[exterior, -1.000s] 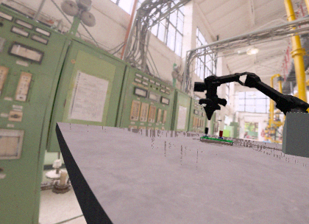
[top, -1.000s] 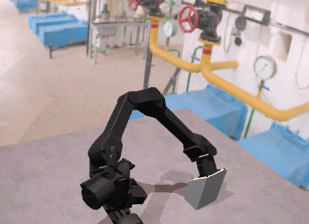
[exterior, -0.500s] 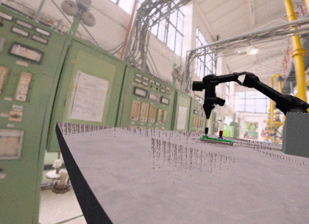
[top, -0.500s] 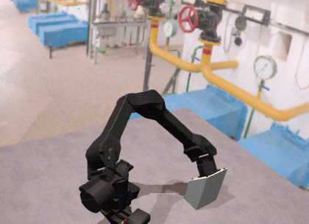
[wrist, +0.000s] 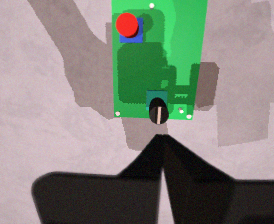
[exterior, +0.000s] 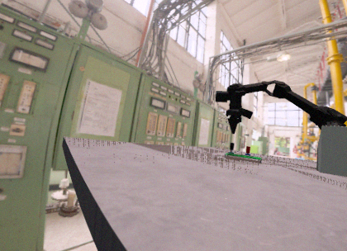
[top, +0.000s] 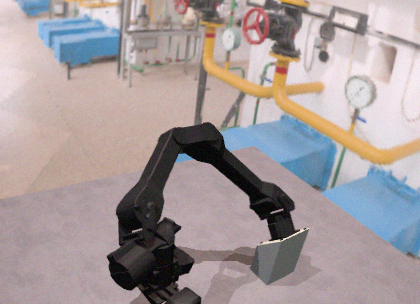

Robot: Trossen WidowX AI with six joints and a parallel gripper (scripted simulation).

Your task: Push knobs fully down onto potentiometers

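My gripper tip is 6 cm above the black knob. Also, from my gripper tip: red knob 7 cm below, 7 cm behind, 4 cm to the right.
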